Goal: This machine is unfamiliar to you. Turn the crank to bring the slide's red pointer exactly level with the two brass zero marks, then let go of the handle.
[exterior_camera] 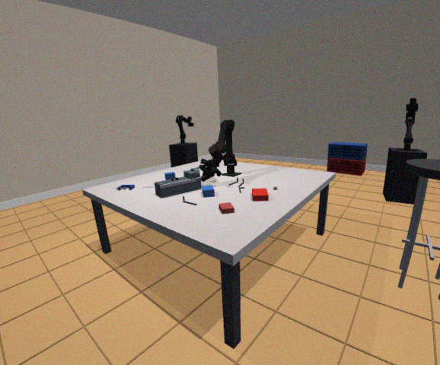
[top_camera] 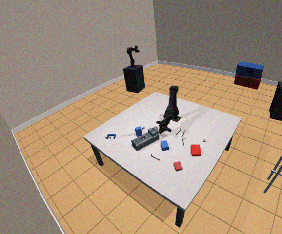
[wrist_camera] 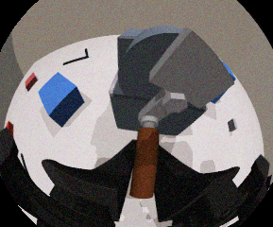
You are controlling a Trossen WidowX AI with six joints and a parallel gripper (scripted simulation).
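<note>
Right now my gripper tip is 20 mm below the brown crank handle, 20 mm past it and 10 mm to the right of it. Also, from my gripper tip: red pointer (170 mm ahead, 90 mm to the right, 40 mm above).
</note>
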